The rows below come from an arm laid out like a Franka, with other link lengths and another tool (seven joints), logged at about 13 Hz.
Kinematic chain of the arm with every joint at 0, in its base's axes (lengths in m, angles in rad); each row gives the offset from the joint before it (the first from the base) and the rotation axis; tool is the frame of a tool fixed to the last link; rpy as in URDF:
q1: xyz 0 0 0.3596 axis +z
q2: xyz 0 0 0 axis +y
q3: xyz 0 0 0.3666 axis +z
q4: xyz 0.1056 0 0 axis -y
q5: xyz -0.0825 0 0.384 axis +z
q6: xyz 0 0 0 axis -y
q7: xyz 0.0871 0 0 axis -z
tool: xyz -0.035 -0.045 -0.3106 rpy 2.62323 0 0.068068
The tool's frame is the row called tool.
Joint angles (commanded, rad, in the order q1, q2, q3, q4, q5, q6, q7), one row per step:
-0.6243 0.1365 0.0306 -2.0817 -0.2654 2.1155 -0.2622
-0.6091 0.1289 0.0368 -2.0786 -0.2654 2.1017 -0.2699
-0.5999 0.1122 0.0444 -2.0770 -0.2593 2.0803 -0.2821
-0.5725 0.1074 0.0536 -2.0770 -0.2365 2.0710 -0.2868
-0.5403 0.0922 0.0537 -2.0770 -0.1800 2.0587 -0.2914
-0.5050 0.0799 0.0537 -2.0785 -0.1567 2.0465 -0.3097
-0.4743 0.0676 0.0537 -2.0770 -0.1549 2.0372 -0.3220
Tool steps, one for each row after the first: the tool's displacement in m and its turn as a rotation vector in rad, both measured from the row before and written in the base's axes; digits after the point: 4 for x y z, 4 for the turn. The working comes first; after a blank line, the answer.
Tool pose at each row, in the base's axes (x y z in m, rotation vector in rad; the steps are taken from these numbers as rounded here):
0.3991 -0.4035 0.2440 2.4627 -0.0804 -0.2743
0.4058 -0.3948 0.2491 2.4628 -0.0464 -0.2682
0.4091 -0.3859 0.2578 2.4668 -0.0192 -0.2630
0.4220 -0.3649 0.2581 2.4844 0.0134 -0.2468
0.4345 -0.3379 0.2614 2.5248 0.0117 -0.2183
0.4450 -0.3166 0.2653 2.5417 0.0607 -0.1969
0.4539 -0.3027 0.2721 2.5383 0.1110 -0.1768

0.0067 0.0087 0.0051 0.0015 0.0041 0.0260
0.0033 0.0089 0.0087 0.0053 0.0027 0.0206
0.0129 0.0210 0.0003 0.0186 -0.0050 0.0261
0.0125 0.0270 0.0033 0.0381 -0.0234 0.0026
0.0105 0.0213 0.0039 0.0191 -0.0053 0.0386
0.0089 0.0139 0.0068 -0.0001 -0.0033 0.0407

